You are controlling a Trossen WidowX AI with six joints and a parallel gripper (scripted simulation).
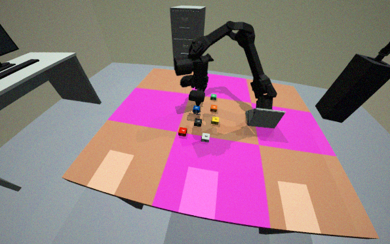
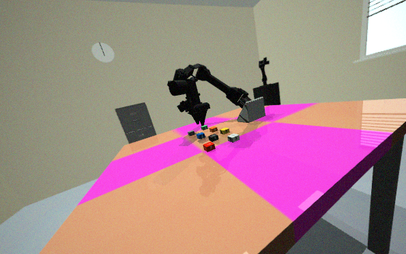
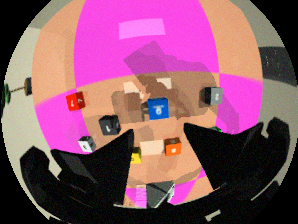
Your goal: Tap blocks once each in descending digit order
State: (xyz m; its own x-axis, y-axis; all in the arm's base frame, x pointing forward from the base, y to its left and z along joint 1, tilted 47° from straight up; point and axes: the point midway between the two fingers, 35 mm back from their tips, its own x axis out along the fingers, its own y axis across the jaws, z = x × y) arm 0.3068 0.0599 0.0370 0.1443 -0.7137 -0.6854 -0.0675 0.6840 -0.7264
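Now: the blue block 5 cm below my gripper tip and 1 cm ahead of it. The rest, counted from my gripper tip: orange block: 8 cm behind, 5 cm below, 4 cm to the right; then yellow block: 10 cm behind, 5 cm to the left, 5 cm below; then black block: 9 cm to the left, 5 cm below, 2 cm behind.
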